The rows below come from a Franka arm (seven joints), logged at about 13 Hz.
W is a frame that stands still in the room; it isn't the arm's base.
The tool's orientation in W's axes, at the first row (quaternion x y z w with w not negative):
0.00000 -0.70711 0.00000 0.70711
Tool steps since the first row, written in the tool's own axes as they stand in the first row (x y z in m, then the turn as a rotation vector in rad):
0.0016 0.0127 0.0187 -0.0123 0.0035 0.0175
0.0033 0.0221 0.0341 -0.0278 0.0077 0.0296
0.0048 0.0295 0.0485 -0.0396 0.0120 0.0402
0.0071 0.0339 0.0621 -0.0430 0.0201 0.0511
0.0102 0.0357 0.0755 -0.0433 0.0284 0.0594
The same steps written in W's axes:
-0.0187 0.0127 0.0016 -0.0175 0.0035 -0.0123
-0.0341 0.0221 0.0033 -0.0296 0.0077 -0.0278
-0.0485 0.0295 0.0048 -0.0402 0.0120 -0.0396
-0.0621 0.0339 0.0071 -0.0511 0.0201 -0.0430
-0.0755 0.0357 0.0102 -0.0594 0.0284 -0.0433

